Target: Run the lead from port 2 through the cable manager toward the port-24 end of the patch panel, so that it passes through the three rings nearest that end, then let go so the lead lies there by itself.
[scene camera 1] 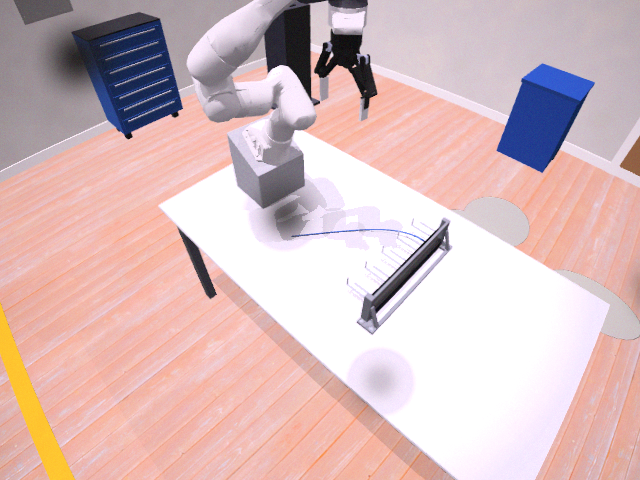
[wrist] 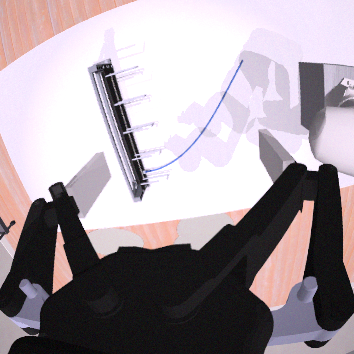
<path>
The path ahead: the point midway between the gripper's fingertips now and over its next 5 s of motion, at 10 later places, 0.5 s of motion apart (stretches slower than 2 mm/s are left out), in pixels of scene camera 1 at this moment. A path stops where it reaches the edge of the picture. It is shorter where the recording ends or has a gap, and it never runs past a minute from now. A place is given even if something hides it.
My gripper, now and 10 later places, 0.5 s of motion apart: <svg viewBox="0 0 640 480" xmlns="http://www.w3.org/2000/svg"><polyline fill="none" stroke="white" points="342,108 342,110 345,162 348,209 350,211 344,234 347,235 303,222 304,222 300,242 296,241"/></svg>
</path>
